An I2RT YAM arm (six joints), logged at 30 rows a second.
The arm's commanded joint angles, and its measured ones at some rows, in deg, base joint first. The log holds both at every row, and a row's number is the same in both.
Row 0, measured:
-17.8, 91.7, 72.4, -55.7, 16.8, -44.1
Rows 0 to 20, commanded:
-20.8, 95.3, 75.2, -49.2, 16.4, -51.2
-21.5, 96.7, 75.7, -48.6, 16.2, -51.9
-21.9, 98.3, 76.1, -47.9, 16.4, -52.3
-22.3, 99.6, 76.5, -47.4, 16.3, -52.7
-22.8, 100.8, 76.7, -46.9, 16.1, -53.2
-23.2, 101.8, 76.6, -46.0, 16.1, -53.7
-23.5, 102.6, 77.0, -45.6, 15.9, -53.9
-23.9, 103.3, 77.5, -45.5, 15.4, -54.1
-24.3, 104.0, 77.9, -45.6, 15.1, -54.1
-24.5, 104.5, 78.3, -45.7, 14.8, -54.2
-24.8, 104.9, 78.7, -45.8, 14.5, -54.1
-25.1, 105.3, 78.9, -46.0, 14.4, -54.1
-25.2, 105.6, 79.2, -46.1, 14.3, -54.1
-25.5, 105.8, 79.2, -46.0, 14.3, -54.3
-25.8, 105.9, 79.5, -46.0, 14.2, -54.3
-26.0, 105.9, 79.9, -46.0, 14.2, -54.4
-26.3, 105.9, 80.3, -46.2, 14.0, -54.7
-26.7, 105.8, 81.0, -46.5, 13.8, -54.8
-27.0, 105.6, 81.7, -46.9, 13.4, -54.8
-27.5, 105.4, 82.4, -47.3, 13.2, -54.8
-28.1, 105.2, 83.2, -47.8, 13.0, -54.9
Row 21, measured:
-26.5, 105.4, 79.9, -46.9, 14.4, -53.7
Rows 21 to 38, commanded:
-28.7, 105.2, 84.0, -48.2, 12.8, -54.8
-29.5, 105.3, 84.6, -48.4, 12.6, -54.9
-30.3, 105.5, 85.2, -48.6, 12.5, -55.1
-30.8, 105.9, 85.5, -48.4, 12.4, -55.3
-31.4, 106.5, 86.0, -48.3, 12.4, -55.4
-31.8, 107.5, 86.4, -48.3, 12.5, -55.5
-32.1, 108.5, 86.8, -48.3, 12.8, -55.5
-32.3, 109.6, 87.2, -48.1, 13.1, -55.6
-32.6, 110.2, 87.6, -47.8, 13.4, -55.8
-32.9, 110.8, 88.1, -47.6, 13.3, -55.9
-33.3, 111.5, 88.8, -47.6, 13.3, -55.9
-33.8, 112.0, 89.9, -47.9, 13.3, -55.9
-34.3, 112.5, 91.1, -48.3, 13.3, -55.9
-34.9, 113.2, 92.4, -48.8, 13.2, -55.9
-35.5, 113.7, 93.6, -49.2, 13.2, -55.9
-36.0, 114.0, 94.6, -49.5, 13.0, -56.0
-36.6, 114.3, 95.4, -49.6, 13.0, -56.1
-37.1, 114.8, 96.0, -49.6, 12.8, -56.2
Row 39, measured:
-35.1, 114.6, 92.1, -48.4, 13.2, -55.2
